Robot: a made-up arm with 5 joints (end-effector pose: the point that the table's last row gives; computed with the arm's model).
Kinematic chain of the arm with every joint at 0, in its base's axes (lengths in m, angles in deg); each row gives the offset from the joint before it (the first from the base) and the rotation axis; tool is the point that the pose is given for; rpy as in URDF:
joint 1: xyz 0 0 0.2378 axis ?
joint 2: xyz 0 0 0 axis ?
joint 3: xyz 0.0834 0 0.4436 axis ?
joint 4: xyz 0.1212 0 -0.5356 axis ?
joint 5: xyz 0.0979 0 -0.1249 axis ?
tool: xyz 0 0 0 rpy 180 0 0
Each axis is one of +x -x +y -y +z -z.
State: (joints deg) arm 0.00 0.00 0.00 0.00 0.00
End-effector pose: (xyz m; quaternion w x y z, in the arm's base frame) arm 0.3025 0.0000 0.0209 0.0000 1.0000 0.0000 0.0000
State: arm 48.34 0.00 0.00 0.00 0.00
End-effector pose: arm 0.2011 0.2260 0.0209 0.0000 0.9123 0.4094 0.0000
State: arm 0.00 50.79 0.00 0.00 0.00
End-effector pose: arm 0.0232 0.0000 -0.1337 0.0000 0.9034 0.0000 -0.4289
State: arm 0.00 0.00 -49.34 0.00 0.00
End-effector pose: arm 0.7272 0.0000 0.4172 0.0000 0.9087 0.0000 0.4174
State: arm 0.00 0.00 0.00 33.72 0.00
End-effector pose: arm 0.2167 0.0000 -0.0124 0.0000 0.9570 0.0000 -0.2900
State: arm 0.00 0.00 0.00 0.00 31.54
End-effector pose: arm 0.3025 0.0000 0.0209 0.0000 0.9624 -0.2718 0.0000
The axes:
joint 1: +z
joint 2: +y
joint 3: +y
joint 4: +y
joint 5: -z

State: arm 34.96 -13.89 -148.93 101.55 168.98
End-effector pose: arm 0.1422 0.0994 1.2618 0.4985 -0.3361 0.7921 0.1057
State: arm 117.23 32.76 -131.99 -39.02 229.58
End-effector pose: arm -0.3796 0.7376 0.9296 0.1073 -0.1984 0.2960 0.9282
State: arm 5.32 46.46 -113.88 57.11 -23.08
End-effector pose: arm 1.0343 0.0963 0.2838 0.0139 0.9655 0.2443 0.0888
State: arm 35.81 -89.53 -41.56 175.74 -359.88
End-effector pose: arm -0.1111 -0.0802 0.6105 0.1172 0.8805 0.2835 -0.3613
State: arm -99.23 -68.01 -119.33 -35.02 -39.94
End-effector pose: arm 0.1163 0.7158 1.0233 0.8739 -0.3140 0.1787 0.3253
